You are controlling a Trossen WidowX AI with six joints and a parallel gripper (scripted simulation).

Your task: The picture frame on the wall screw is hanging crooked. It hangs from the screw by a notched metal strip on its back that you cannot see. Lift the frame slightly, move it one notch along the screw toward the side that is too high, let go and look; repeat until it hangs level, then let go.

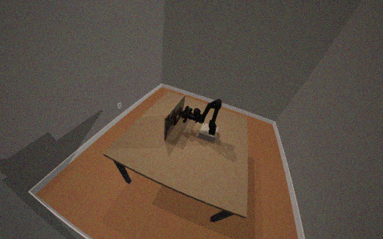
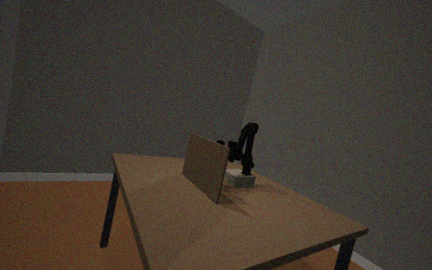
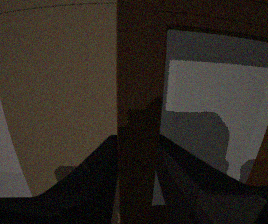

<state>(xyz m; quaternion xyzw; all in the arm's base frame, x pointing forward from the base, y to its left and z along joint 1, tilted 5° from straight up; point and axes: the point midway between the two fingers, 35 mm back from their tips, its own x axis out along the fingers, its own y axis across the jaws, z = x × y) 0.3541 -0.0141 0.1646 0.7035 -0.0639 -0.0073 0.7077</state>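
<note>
The picture frame lies 5 cm below my gripper tip and 1 cm ahead of it. Also, from my gripper tip: wall panel 6 cm below, 2 cm ahead.
</note>
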